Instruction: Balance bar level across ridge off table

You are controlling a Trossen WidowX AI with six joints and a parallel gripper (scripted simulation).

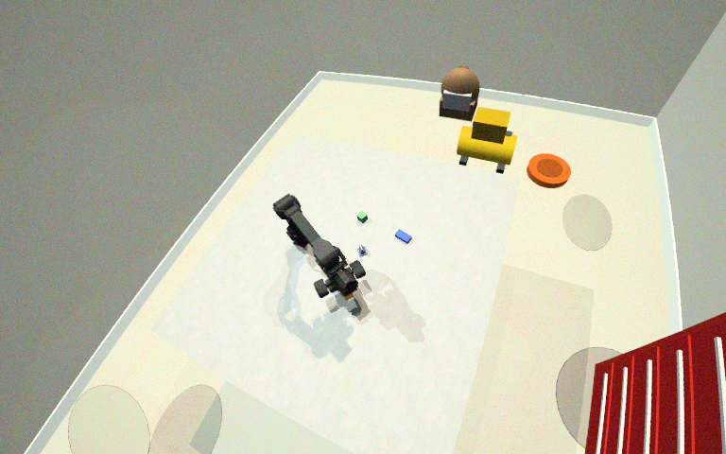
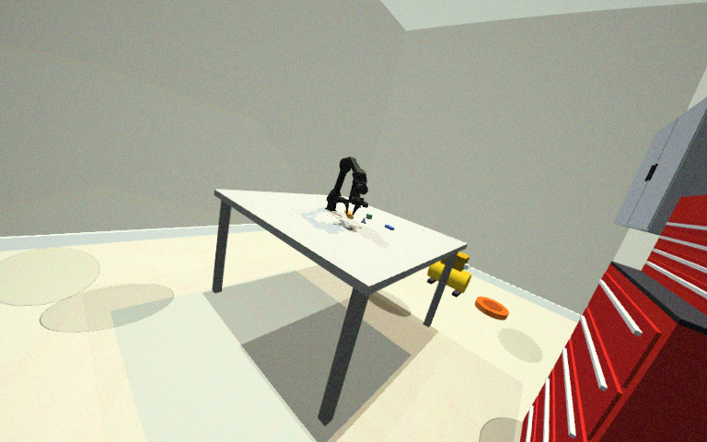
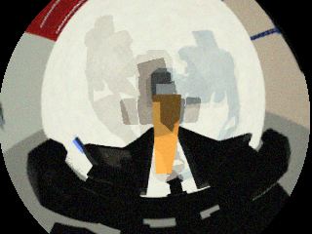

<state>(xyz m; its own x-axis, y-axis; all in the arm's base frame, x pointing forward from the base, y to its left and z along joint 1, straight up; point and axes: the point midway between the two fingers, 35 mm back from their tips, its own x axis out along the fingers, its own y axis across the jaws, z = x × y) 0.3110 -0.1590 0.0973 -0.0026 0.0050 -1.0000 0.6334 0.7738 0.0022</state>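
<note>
My gripper tip is 20 mm to the right of the orange bar and 20 mm past it. Round my gripper tip: small blue block: 320 mm to the left, 120 mm ahead, 50 mm below; green ridge block: 350 mm to the left, 90 mm behind, 50 mm below.
</note>
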